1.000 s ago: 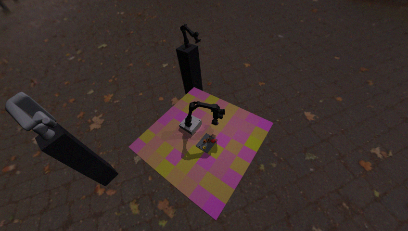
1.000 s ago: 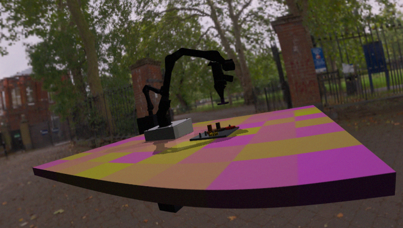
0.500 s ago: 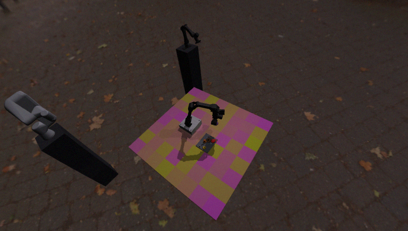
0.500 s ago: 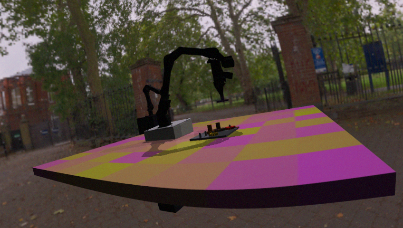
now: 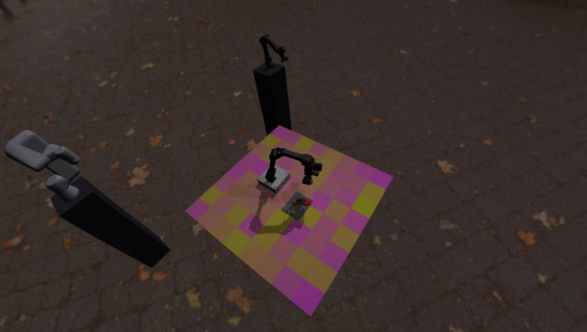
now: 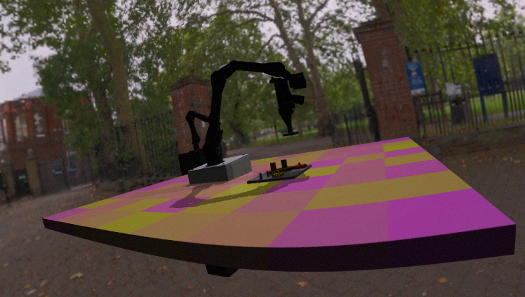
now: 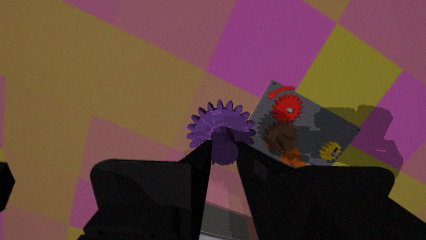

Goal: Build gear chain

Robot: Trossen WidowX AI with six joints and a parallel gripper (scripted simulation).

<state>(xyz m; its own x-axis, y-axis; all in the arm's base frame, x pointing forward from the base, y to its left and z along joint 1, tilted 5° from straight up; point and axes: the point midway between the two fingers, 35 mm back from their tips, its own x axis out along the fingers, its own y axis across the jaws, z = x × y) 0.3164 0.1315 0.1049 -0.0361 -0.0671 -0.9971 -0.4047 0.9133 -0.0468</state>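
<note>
The orange gear lies 180 mm to the right of my gripper tip, 130 mm below it and 20 mm behind it. Round my gripper tip: purple gear: 10 mm below; brown gear: 130 mm to the right, 130 mm below; red arrow: 150 mm below, 90 mm to the right, 80 mm ahead.
</note>
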